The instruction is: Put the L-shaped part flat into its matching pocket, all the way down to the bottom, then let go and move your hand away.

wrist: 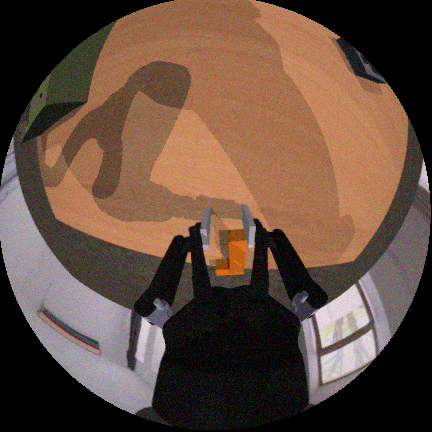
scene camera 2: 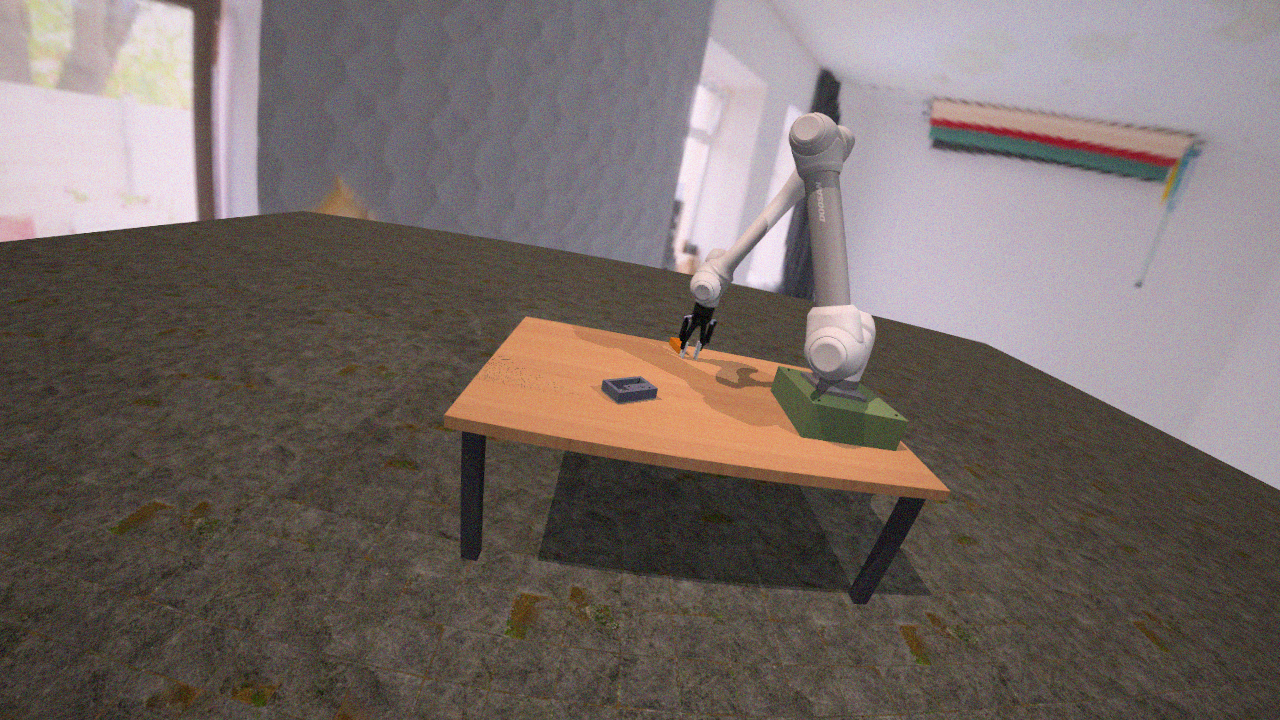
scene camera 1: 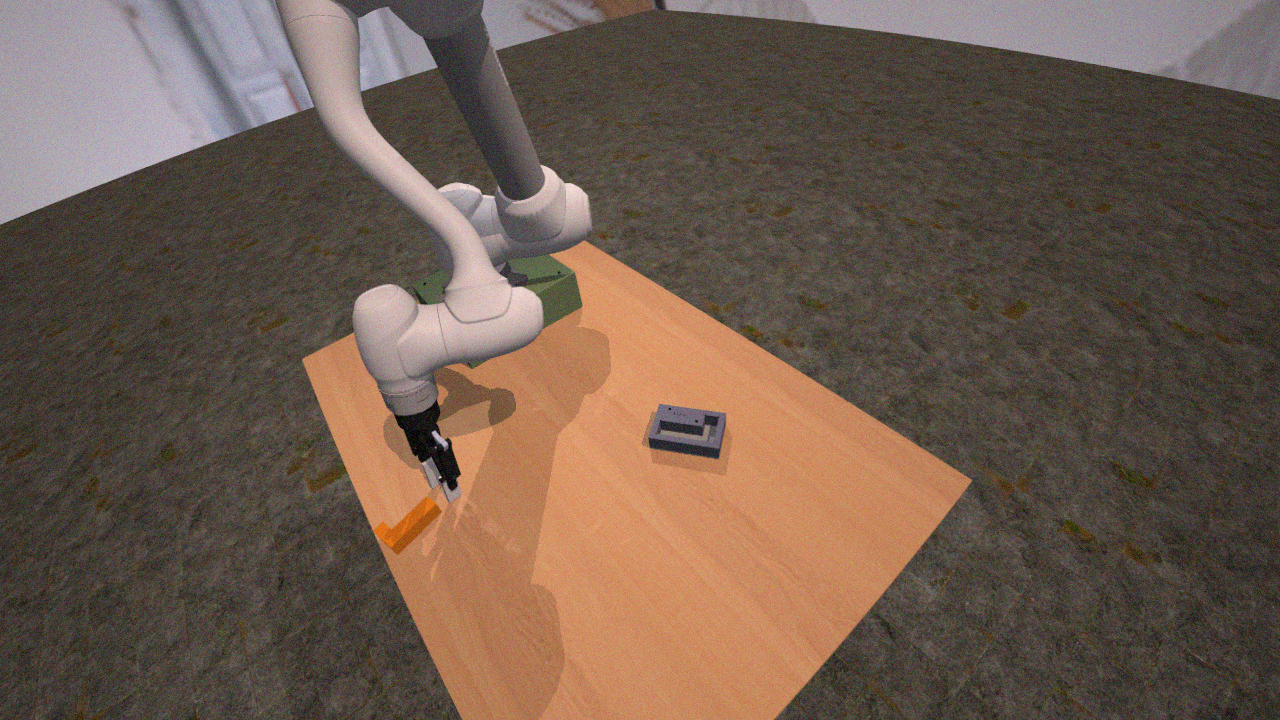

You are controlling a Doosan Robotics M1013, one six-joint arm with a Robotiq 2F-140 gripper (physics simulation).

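Seen in the pictures: gripper, fingertip midpoint: [wrist: 226, 213] [scene camera 2: 688, 357] [scene camera 1: 446, 490]; arm's base, link origin: [scene camera 2: 832, 388].
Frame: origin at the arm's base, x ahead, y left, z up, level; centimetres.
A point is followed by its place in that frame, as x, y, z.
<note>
The orange L-shaped part [scene camera 1: 414, 523] @(48.8, -42.9, -7.4) [scene camera 2: 675, 343] @(48.9, -42.3, -7.7) [wrist: 237, 255] @(47.4, -42.0, -7.3) lies flat on the table close to its edge. My gripper [scene camera 1: 442, 486] @(43.9, -35.1, -10.1) [scene camera 2: 690, 353] @(43.9, -35.1, -10.1) [wrist: 226, 213] @(43.9, -35.1, -10.1) points down with its two fingers part-way apart and nothing held between them. In scene camera 1 the fingertips are just beside the near end of the part's long leg, apart from it. In the wrist view the part shows behind the fingertips, nearer the right finger. The dark grey-blue block with the L-shaped pocket [scene camera 1: 684, 445] @(70.2, 5.6, -7.4) [scene camera 2: 637, 396] @(65.1, 13.0, -8.6) [wrist: 356, 62] stands on the table, well away from the gripper; its pocket is empty.
The green base block [scene camera 1: 562, 298] @(15.3, 13.8, -4.5) [scene camera 2: 832, 422] @(7.1, 19.3, -3.9) [wrist: 70, 80] under the arm stands at one end of the wooden table [scene camera 1: 805, 501] @(93.1, 14.0, -10.3) [scene camera 2: 537, 402] @(92.1, 24.0, -10.3). The table edge runs close behind the orange part. Shadows of the arm cross the table top.
</note>
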